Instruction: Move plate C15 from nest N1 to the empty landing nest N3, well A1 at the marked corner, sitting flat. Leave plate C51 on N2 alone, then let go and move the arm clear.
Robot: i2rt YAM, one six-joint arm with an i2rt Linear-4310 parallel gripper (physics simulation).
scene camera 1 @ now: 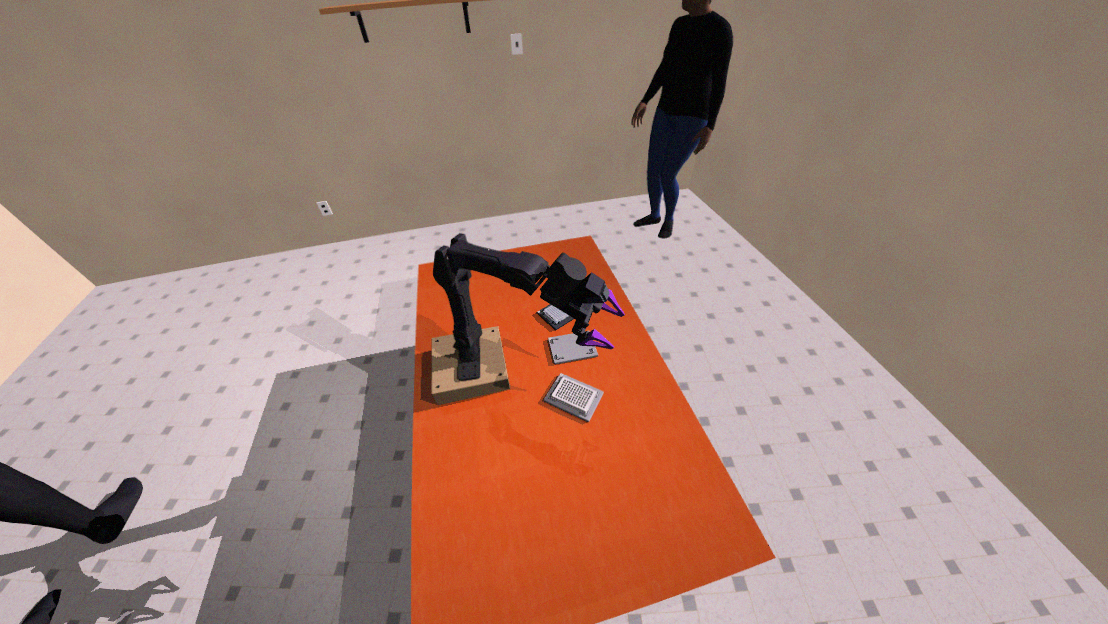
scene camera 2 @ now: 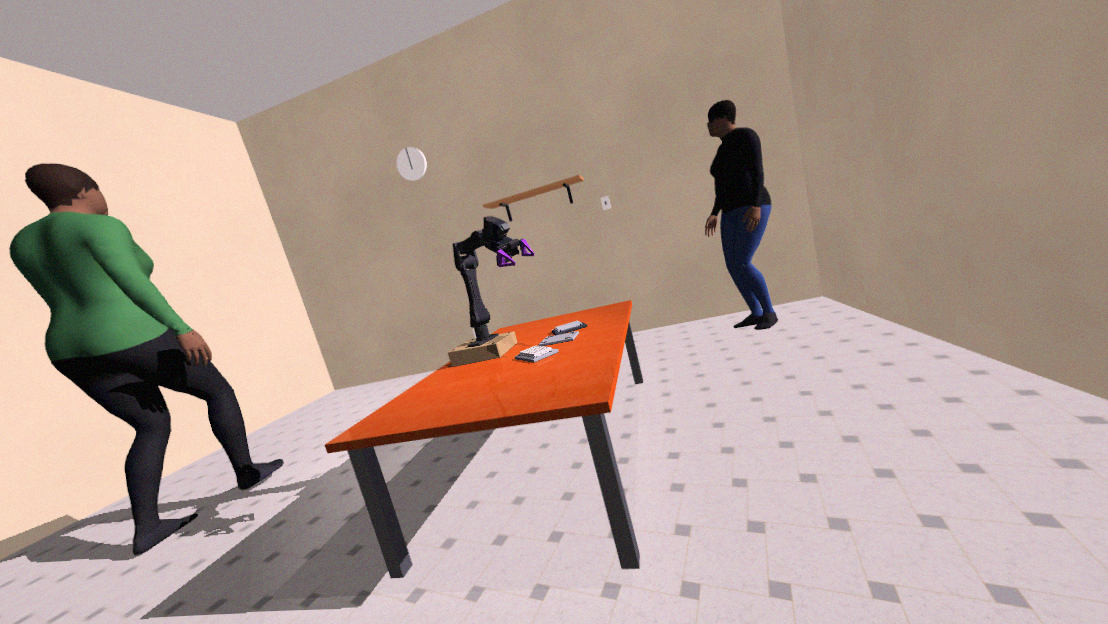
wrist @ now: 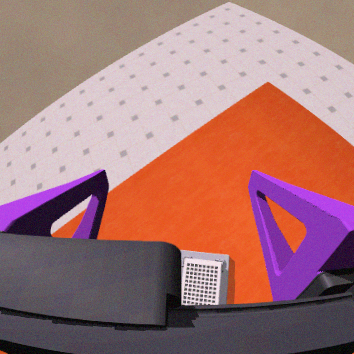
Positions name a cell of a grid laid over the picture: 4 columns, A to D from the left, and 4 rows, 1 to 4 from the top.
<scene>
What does my gripper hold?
Nothing.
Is my gripper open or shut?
Open.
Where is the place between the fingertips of my gripper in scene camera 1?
C3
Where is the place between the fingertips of my gripper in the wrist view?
C3
</scene>
